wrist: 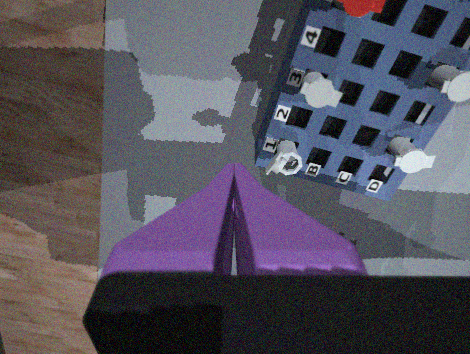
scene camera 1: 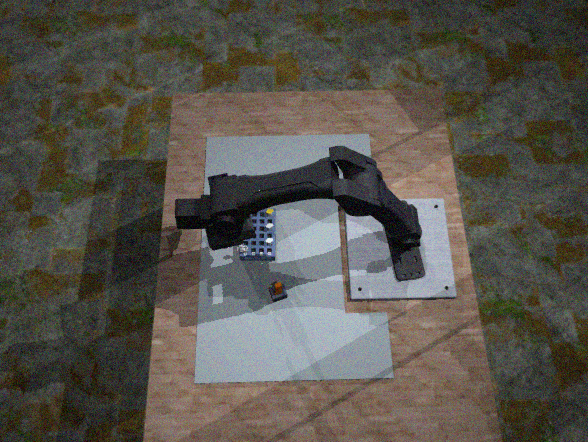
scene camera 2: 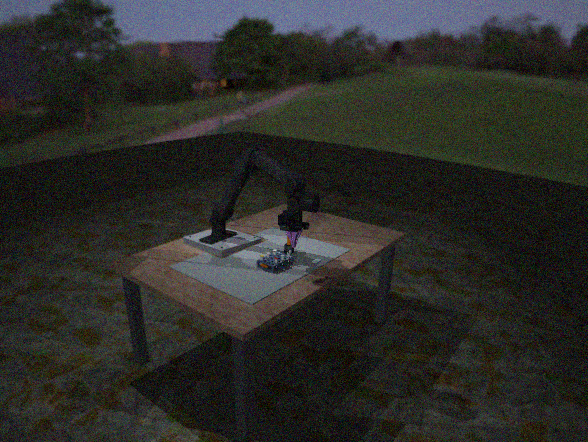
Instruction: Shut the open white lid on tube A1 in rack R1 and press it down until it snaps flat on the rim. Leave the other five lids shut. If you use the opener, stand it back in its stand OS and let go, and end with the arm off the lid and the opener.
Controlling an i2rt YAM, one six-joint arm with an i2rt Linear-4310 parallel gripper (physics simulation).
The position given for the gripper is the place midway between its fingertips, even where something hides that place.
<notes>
The gripper (scene camera 1: 231, 241) is shut and holds nothing. Also in view: a grey mat (scene camera 1: 242, 336).
The gripper is seen too in the wrist view (wrist: 234, 176). The grey mat shows as well in the wrist view (wrist: 184, 95) and in scene camera 2 (scene camera 2: 237, 275).
</notes>
